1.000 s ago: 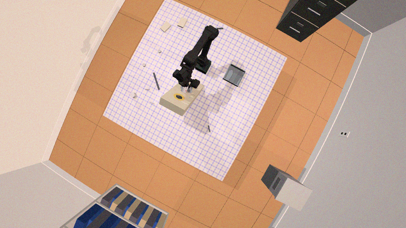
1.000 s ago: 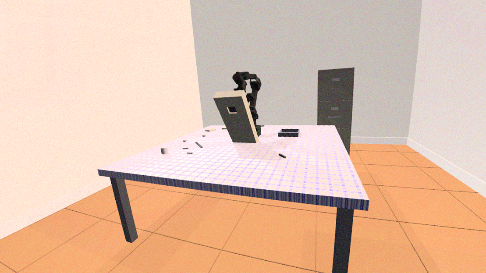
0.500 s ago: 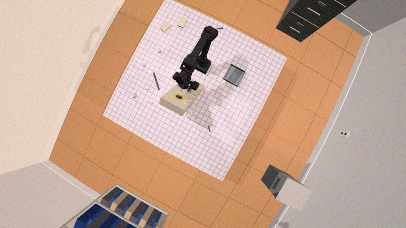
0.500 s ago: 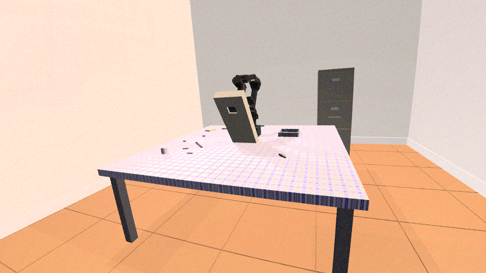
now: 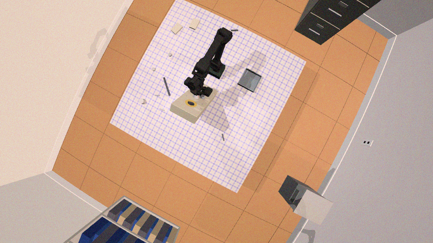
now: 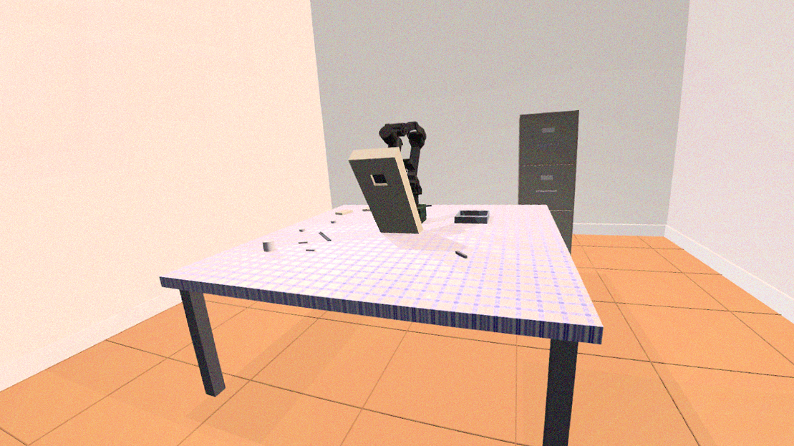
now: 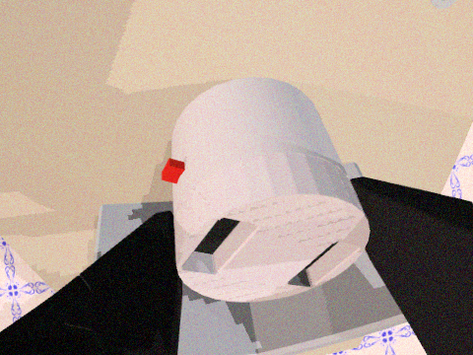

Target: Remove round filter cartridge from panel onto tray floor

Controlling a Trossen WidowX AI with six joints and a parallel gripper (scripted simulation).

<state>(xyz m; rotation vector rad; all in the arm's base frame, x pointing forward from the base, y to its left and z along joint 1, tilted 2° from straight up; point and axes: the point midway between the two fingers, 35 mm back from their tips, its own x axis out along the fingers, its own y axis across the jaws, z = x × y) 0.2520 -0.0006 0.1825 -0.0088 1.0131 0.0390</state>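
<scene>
My gripper tip is now 34 cm past the tray, 28 cm to the right of it and 21 cm above it. Also, from my gripper tip: round filter cartridge right at my gripper tip.
</scene>
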